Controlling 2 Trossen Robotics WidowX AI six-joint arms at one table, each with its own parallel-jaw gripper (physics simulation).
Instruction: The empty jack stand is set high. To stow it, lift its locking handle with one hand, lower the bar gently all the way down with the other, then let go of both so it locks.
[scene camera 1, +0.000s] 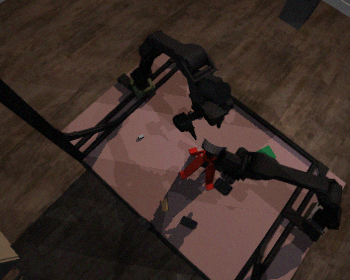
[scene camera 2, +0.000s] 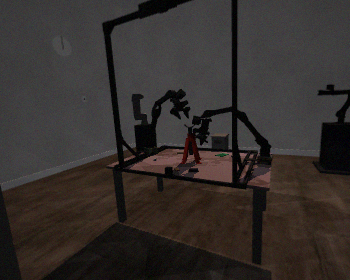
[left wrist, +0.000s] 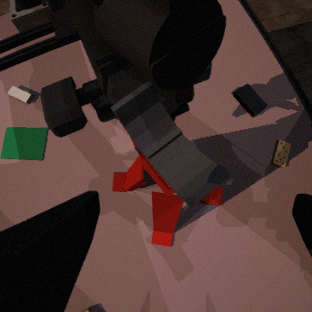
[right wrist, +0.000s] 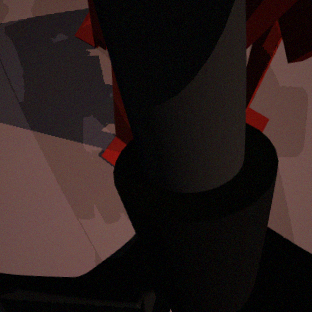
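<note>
The red jack stand (scene camera 1: 194, 165) (scene camera 2: 190, 147) (left wrist: 162, 213) stands near the middle of the pink table top. Its grey bar with the saddle (scene camera 1: 211, 146) (left wrist: 173, 155) (scene camera 2: 188, 128) is on top. My right gripper (scene camera 1: 226, 175) (scene camera 2: 201, 136) is at the stand's side, shut on the dark locking handle (right wrist: 198, 139), whose black knob (scene camera 1: 223, 186) (left wrist: 62, 106) sticks out. My left gripper (scene camera 1: 206, 130) (scene camera 2: 181, 115) (left wrist: 197, 202) is open and empty. It hangs above the saddle, apart from it.
A green square (scene camera 1: 266, 151) (left wrist: 25, 143) lies flat behind the right arm. A black block (scene camera 1: 188, 222) (left wrist: 250, 99) and a tan domino (scene camera 1: 164, 205) (left wrist: 281, 153) lie toward the front edge. A small white block (scene camera 1: 140, 136) lies to the left. Black frame rails edge the table.
</note>
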